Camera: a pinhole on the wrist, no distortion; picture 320 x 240 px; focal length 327.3 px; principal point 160.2 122.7 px. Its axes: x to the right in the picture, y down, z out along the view. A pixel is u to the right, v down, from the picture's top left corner.
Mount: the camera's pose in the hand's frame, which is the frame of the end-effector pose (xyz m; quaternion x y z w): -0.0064 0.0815 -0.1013 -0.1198 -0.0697 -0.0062 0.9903
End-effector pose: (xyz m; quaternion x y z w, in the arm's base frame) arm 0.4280 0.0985 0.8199 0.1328 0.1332 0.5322 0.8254
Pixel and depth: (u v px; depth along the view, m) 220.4 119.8 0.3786
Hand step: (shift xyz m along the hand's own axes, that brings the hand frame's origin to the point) 0.0108 0.1687 0.2733
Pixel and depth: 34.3 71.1 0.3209
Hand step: -0.1739 0.1082 0.2020
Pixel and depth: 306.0 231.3 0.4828
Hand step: 0.1453 0.3530 0.3551
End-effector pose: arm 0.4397 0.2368 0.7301 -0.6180 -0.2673 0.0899 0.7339
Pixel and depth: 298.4 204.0 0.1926
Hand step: 0.0492 0.1742 0.0839
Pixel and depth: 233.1 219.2 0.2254
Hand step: 0.0145 0.1999 0.1067
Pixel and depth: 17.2 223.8 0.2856
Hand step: -0.1664 0.2346 0.1351
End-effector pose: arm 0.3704 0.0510 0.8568 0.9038 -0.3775 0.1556 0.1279
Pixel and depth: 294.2 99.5 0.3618
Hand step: 0.0901 0.1434 0.2733
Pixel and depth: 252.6 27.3 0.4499
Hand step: 0.0541 0.0618 0.3800
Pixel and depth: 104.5 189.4 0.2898
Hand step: -0.0931 0.2077 0.1565
